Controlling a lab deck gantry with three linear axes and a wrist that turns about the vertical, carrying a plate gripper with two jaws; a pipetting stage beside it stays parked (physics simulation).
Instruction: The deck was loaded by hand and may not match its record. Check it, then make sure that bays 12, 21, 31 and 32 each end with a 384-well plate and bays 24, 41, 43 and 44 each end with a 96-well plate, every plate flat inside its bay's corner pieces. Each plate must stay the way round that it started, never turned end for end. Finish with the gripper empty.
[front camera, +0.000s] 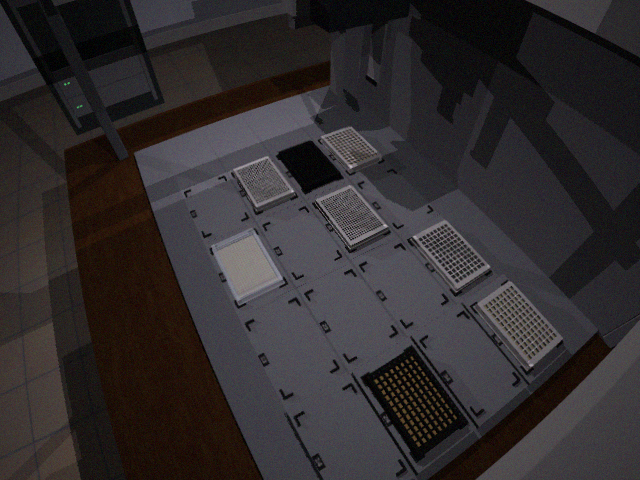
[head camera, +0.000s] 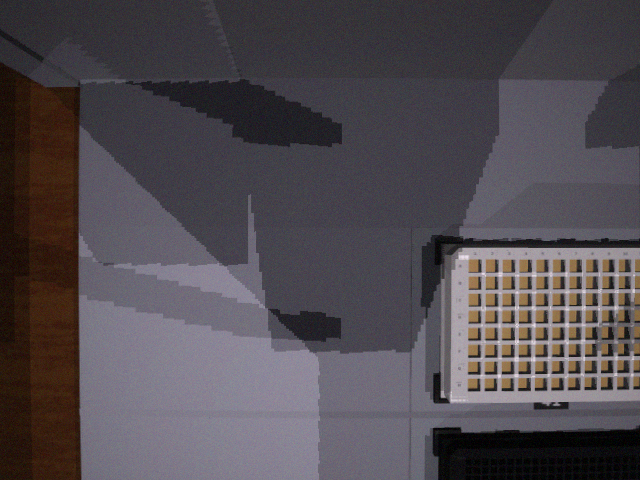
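Where they show: gripper, fingertip midpoint: (front camera: 355, 87); robot's base, origin of the base link: (front camera: 186, 193).
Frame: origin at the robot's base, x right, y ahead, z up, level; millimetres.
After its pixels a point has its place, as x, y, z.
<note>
My gripper (front camera: 371, 67) hangs beyond bay 41, dim against the wall; its jaws look apart with no plate between them. White 384-well plates lie in bay 21 (front camera: 263, 182) {-149, 71, 14} and bay 32 (front camera: 352, 217) {-254, 238, 13}. A black plate (front camera: 310, 165) {-256, 74, 12} (head camera: 547, 465) {-288, 55, 14}, apparently 384-well, lies in bay 31. A lidded cream plate (front camera: 249, 266) {-45, 239, 13} is in bay 12. White 96-well plates lie in bay 41 (front camera: 351, 148) {-360, 73, 14} (head camera: 547, 325) {-364, 53, 14}, bay 43 (front camera: 451, 255) {-363, 396, 8} and bay 44 (front camera: 519, 324) {-362, 559, 24}. A black 96-well plate (front camera: 416, 403) {-148, 561, 22} with amber wells is in bay 24. These plates look flat.
The deck (front camera: 178, 268) {68, 171, 0} (head camera: 196, 377) {-331, -137, 0} has a wooden border (front camera: 118, 310) {192, 192, -10} (head camera: 54, 232) {-413, -224, -10}. A tall wall (front camera: 516, 206) {-500, 402, 71} stands along row 4. A slanting post (front camera: 85, 77) {98, -207, 208} stands at the far left. A dark gantry part (front camera: 356, 15) hangs at the top. Hard shadows cross the deck near bay 41.
</note>
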